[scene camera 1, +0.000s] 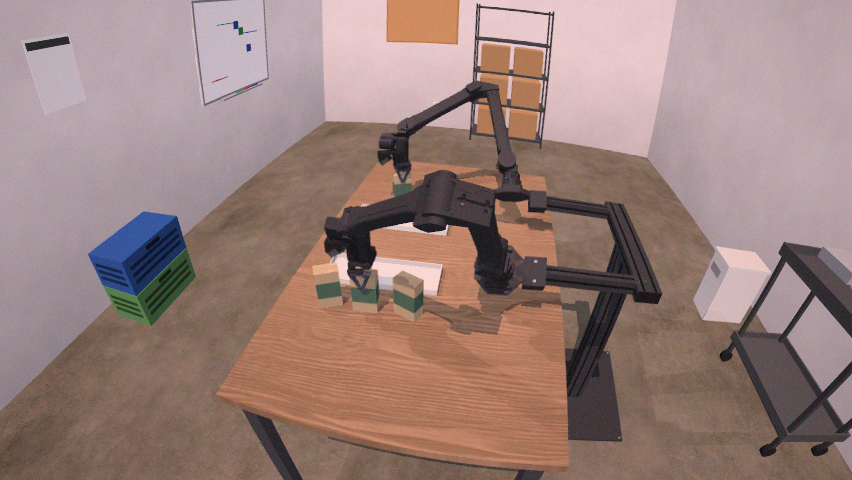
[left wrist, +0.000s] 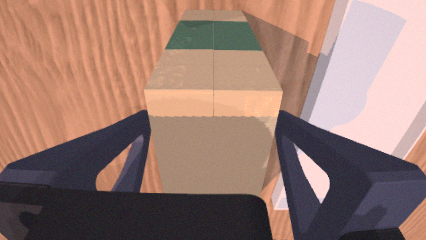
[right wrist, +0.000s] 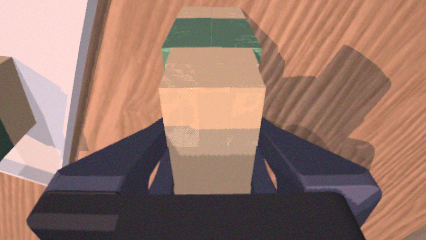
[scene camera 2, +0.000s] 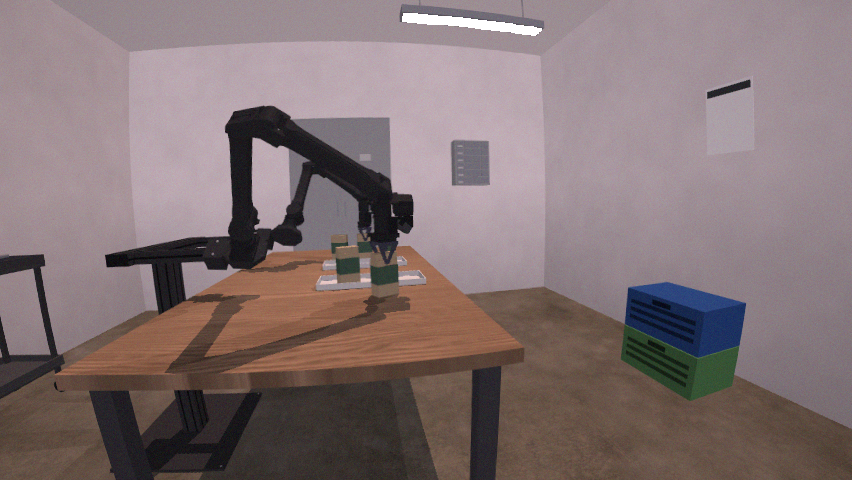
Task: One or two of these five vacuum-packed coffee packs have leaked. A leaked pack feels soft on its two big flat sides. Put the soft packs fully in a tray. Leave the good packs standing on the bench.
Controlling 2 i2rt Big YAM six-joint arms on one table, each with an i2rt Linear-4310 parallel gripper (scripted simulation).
Note:
In view: my left gripper [scene camera 1: 364, 282], my right gripper [scene camera 2: 384, 263], a white tray [scene camera 1: 388, 268] and a white tray [scene camera 2: 329, 282].
My left gripper shows as well in the left wrist view [left wrist: 212, 119]. My right gripper also shows in the right wrist view [right wrist: 212, 119].

